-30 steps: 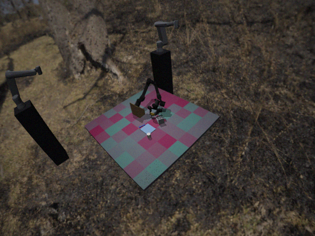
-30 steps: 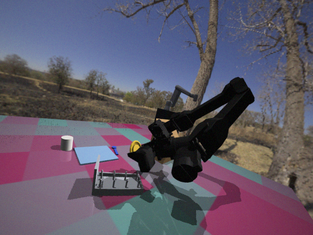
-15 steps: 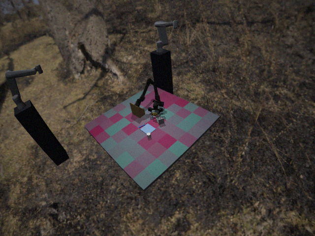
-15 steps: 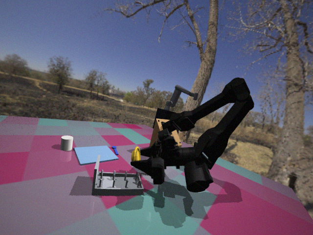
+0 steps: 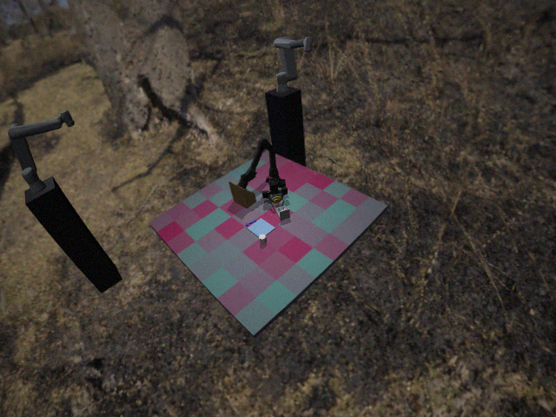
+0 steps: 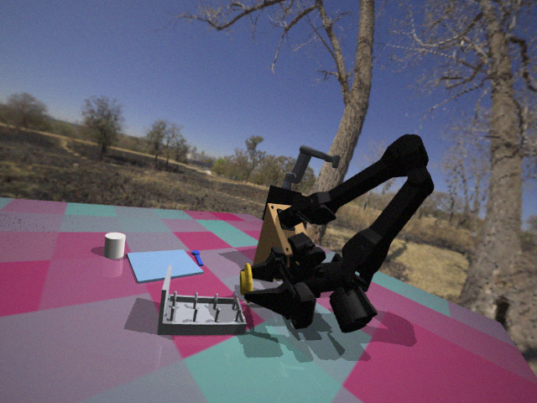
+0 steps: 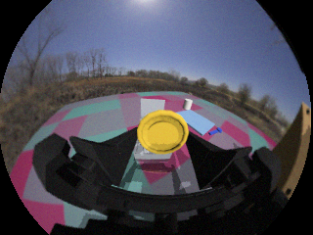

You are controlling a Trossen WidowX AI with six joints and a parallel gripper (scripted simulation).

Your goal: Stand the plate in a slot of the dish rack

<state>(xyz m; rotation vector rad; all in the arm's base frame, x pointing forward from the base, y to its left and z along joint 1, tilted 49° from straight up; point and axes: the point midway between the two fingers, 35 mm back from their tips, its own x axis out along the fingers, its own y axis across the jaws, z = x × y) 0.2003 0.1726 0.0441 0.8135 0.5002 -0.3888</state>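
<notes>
Right now the grey dish rack is 6 cm ahead of my gripper tip, 5 cm below it and 1 cm to the right of it. Also, from my gripper tip: yellow plate 1 cm behind; then light blue mat 22 cm to the right, 7 cm below, 6 cm ahead; then small blue spoon 24 cm to the right, 7 cm below, 3 cm behind.
</notes>
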